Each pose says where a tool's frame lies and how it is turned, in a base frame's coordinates. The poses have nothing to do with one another.
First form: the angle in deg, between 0 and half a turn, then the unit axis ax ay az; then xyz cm.
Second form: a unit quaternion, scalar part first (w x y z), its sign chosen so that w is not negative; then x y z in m. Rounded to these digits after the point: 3 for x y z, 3 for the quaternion.
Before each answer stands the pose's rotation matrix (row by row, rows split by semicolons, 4 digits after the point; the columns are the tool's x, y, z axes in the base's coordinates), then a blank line. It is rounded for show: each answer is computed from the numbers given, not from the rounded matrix.
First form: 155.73 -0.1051 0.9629 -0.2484 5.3 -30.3 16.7
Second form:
-0.8905 -0.0914 0.4457; -0.2956 0.8609 -0.4141; -0.3459 -0.5005 -0.7937

0.210 -0.103 0.941 -0.243 0.053 -0.303 0.167
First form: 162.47 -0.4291 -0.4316 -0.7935 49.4 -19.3 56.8
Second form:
-0.5939 0.6008 0.5351; 0.1228 -0.5897 0.7983; 0.7951 0.5398 0.2764

0.152 -0.424 -0.427 -0.784 0.494 -0.193 0.568
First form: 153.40 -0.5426 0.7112 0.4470 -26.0 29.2 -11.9
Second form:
-0.3365 -0.9311 -0.1410; -0.5308 0.0639 0.8451; -0.7778 0.3592 -0.5157

0.230 -0.528 0.692 0.435 -0.260 0.292 -0.119
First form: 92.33 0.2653 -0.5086 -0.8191 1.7 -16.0 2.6
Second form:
0.0326 0.6780 -0.7343; -0.9588 0.2285 0.1685; 0.2820 0.6986 0.6576

0.693 0.191 -0.367 -0.591 0.017 -0.160 0.026
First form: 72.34 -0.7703 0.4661 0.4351 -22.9 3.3 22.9
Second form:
0.7168 -0.6647 0.2107; 0.1645 0.4547 0.8753; -0.6777 -0.5927 0.4353

0.807 -0.455 0.275 0.257 -0.229 0.033 0.229
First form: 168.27 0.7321 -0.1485 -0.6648 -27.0 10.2 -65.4
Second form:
0.0817 -0.0800 -0.9934; -0.3503 -0.9355 0.0466; -0.9331 0.3442 -0.1044

0.102 0.728 -0.148 -0.661 -0.270 0.102 -0.654
